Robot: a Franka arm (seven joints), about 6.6 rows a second.
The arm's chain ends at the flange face. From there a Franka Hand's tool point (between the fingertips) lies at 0.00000 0.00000 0.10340 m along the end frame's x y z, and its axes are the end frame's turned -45 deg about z.
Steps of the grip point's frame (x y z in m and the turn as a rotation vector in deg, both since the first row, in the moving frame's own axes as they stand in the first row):
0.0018 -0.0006 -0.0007 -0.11 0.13 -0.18
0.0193 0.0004 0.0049 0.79 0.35 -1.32
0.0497 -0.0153 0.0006 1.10 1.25 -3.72
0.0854 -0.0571 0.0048 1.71 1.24 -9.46
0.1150 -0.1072 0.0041 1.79 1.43 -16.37
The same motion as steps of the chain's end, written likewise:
0.0005 -0.0017 -0.0007 0.01 0.17 -0.18
0.0145 -0.0119 0.0049 0.81 -0.31 -1.32
0.0242 -0.0430 0.0006 1.66 0.11 -3.72
0.0209 -0.0971 0.0049 2.09 -0.33 -9.46
0.0066 -0.1531 0.0042 2.28 -0.25 -16.37

